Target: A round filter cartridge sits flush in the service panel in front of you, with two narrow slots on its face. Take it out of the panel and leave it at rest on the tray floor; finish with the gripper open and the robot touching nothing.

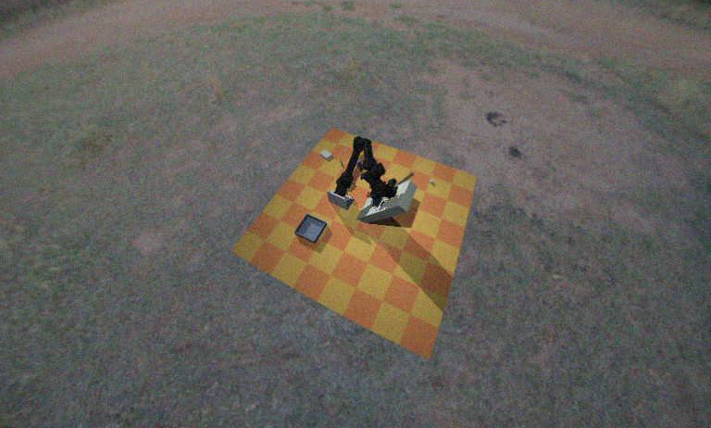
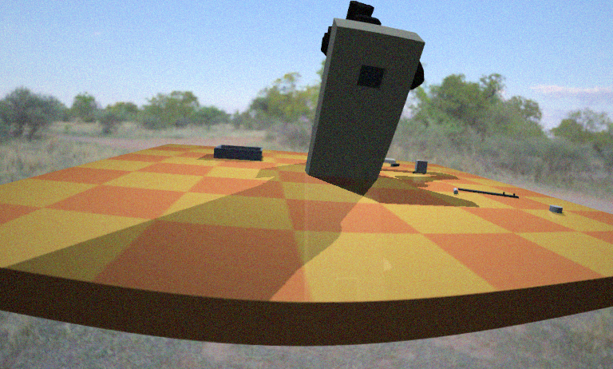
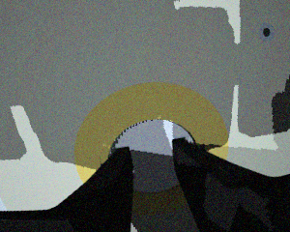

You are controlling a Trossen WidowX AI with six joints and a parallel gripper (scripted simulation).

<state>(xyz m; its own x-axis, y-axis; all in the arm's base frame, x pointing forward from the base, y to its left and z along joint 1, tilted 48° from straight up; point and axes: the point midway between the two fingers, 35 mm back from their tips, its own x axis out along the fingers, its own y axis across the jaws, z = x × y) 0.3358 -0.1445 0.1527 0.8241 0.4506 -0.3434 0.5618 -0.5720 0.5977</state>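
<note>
Now: the round filter cartridge 1 cm below my gripper tip and 1 cm ahead of it. Also, from my gripper tip: pale box 69 cm behind, 30 cm to the left, 25 cm below; then grey service panel 8 cm below, 4 cm behind; then tray 41 cm behind, 31 cm to the right, 25 cm below.
</note>
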